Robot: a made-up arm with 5 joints.
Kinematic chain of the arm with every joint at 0, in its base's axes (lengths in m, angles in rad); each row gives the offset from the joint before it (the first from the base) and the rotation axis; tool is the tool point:
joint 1: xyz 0 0 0.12 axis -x
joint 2: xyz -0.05 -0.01 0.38 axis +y
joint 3: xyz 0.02 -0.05 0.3 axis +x
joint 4: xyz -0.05 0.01 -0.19 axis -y
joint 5: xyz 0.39 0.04 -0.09 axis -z
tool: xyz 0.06 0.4 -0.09
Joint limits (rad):
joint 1: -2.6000..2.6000
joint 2: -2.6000..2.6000
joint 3: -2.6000..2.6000
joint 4: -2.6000..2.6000
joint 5: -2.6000..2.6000
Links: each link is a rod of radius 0.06 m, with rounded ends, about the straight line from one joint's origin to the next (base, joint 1, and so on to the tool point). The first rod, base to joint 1, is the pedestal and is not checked.
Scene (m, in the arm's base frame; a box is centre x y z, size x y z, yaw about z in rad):
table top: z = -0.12
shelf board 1: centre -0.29 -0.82 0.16 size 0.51 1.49 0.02 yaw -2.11
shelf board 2: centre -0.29 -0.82 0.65 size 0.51 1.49 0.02 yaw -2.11
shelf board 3: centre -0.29 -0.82 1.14 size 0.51 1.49 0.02 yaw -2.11
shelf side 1: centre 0.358 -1.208 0.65 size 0.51 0.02 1 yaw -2.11
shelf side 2: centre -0.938 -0.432 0.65 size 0.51 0.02 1 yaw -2.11
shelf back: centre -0.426 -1.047 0.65 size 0.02 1.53 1 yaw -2.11
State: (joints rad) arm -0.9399 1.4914 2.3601 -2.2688 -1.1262
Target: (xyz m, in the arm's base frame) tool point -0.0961 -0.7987 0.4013
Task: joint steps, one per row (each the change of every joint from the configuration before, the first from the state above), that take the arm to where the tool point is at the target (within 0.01 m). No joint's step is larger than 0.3 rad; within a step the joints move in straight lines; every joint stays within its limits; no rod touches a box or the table.
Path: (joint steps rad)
1: 0.2364 -0.2169 -0.2524 -0.0468 -0.1020
2: 0.2364 -0.2170 -0.2523 -0.0468 -0.1020
3: 0.2364 -0.2169 -0.2524 -0.0468 -0.1020
4: -0.0838 -0.0459 -0.2932 -0.0273 -0.1668
5: -0.0839 -0.0458 -0.2931 -0.0272 -0.1669
6: -0.0838 -0.0458 -0.2932 -0.0273 -0.1668
7: -0.0839 -0.0459 -0.2932 -0.0272 -0.1668
8: -0.0839 -0.0458 -0.2932 -0.0273 -0.1668
9: -0.0838 -0.0458 -0.2932 -0.0272 -0.1669
10: -0.0839 -0.0459 -0.2931 -0.0273 -0.1668

